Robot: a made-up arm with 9 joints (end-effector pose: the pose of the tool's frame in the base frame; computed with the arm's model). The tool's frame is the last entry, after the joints. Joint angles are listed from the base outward.
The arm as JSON. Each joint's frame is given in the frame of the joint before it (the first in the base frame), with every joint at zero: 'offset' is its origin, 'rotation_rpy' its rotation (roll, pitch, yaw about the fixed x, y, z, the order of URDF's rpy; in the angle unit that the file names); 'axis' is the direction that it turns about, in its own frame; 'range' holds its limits. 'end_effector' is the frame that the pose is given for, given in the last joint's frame.
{
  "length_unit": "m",
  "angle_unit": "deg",
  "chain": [
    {
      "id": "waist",
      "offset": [
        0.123,
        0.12,
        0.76
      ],
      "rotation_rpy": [
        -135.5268,
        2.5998,
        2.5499
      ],
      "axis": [
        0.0,
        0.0,
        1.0
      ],
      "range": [
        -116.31,
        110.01
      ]
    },
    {
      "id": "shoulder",
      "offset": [
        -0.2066,
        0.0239,
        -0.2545
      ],
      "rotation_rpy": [
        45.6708,
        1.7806,
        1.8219
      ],
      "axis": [
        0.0,
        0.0,
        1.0
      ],
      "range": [
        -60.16,
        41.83
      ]
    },
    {
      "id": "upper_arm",
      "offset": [
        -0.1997,
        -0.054,
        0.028
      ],
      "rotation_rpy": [
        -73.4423,
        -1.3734,
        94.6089
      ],
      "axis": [
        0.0,
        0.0,
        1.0
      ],
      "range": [
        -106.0,
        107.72
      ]
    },
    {
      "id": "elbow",
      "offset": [
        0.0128,
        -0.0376,
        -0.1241
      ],
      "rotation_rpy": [
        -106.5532,
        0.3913,
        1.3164
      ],
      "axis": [
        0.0,
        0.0,
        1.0
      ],
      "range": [
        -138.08,
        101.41
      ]
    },
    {
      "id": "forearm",
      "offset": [
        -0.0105,
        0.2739,
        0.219
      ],
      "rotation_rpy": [
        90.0,
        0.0,
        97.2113
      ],
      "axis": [
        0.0,
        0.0,
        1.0
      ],
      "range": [
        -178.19,
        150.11
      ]
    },
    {
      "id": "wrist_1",
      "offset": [
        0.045,
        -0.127,
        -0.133
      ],
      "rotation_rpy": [
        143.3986,
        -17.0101,
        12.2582
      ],
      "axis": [
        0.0,
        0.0,
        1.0
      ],
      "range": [
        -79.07,
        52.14
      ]
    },
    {
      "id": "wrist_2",
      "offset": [
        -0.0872,
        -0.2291,
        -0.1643
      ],
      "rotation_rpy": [
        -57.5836,
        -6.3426,
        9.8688
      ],
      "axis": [
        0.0,
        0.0,
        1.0
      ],
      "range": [
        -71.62,
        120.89
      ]
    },
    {
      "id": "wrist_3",
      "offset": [
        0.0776,
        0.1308,
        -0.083
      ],
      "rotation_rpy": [
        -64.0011,
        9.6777,
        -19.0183
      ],
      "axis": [
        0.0,
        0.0,
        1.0
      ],
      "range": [
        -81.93,
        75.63
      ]
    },
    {
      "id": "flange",
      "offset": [
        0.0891,
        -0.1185,
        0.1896
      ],
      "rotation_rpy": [
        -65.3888,
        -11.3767,
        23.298
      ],
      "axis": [
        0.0,
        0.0,
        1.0
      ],
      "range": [
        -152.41,
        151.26
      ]
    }
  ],
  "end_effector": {
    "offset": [
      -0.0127,
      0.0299,
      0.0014
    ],
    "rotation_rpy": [
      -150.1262,
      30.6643,
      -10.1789
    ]
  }
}
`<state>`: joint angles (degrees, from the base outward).
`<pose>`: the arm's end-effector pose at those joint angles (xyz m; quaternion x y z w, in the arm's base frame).
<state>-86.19 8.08 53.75 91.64 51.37 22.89 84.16 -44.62 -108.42</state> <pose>0.0912 -0.3541 0.7548 -0.4686 0.4076 0.7799 0.0780</pose>
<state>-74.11 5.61 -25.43 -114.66 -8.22 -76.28 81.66 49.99 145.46</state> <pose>0.0006 -0.6006 0.6386 0.9110 0.3109 0.0375 0.2684</pose>
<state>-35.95 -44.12 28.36 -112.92 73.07 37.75 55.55 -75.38 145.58</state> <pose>0.0184 -0.1673 0.8193 -0.6080 -0.0052 -0.5918 0.5292</pose>
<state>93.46 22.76 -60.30 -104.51 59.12 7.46 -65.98 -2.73 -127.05</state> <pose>-0.1900 0.4218 0.8298 0.9522 0.1346 -0.2049 0.1821</pose>
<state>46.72 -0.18 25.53 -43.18 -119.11 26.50 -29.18 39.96 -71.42</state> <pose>-0.1672 0.0477 0.8978 -0.7460 -0.4907 -0.4477 0.0485</pose>
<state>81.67 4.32 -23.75 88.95 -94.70 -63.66 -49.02 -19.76 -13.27</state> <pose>0.0475 0.0033 1.5523 -0.5915 -0.5754 0.3379 0.4527</pose>
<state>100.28 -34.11 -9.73 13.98 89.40 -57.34 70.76 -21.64 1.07</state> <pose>0.2699 -0.2324 0.9476 0.0355 0.1049 0.9938 0.0029</pose>
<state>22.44 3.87 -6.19 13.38 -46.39 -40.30 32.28 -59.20 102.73</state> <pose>-0.1431 -0.2815 0.8598 -0.1900 -0.5776 -0.2888 0.7395</pose>
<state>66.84 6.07 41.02 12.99 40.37 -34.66 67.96 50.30 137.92</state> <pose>-0.1962 0.0208 1.0527 0.7194 -0.3754 -0.0388 0.5832</pose>
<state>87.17 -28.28 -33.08 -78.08 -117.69 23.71 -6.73 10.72 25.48</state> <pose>-0.0433 0.2020 0.8895 0.6454 0.0384 0.2449 0.7225</pose>
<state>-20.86 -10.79 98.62 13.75 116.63 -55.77 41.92 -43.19 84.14</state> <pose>0.3671 -0.2131 0.9819 0.2099 0.5360 0.7470 0.3326</pose>
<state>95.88 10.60 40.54 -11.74 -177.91 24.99 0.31 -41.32 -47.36</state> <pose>-0.0970 -0.1166 1.0941 -0.6103 0.4045 -0.6241 0.2727</pose>
